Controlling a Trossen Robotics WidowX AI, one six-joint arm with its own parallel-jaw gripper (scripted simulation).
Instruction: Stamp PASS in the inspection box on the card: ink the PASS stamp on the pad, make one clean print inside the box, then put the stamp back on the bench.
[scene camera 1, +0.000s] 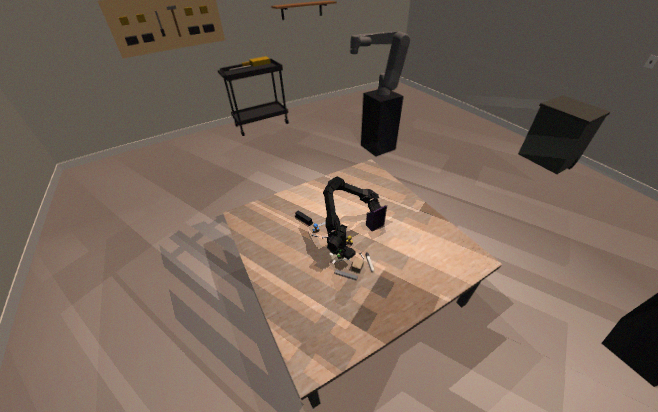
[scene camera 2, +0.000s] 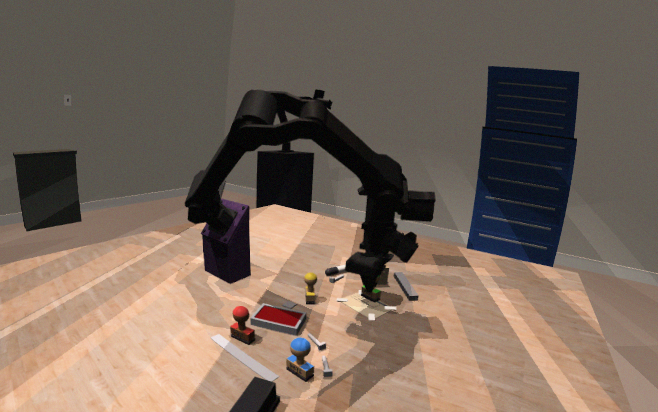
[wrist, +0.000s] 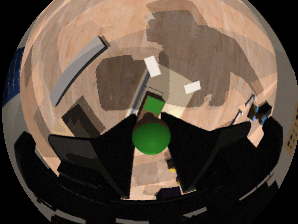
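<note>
My gripper (scene camera 2: 371, 289), (wrist: 148, 117). Green-knobbed stamp (wrist: 150, 135). Blue-knobbed stamp (scene camera 2: 300, 347). Pale card (scene camera 2: 372, 310), (wrist: 176, 90).
</note>
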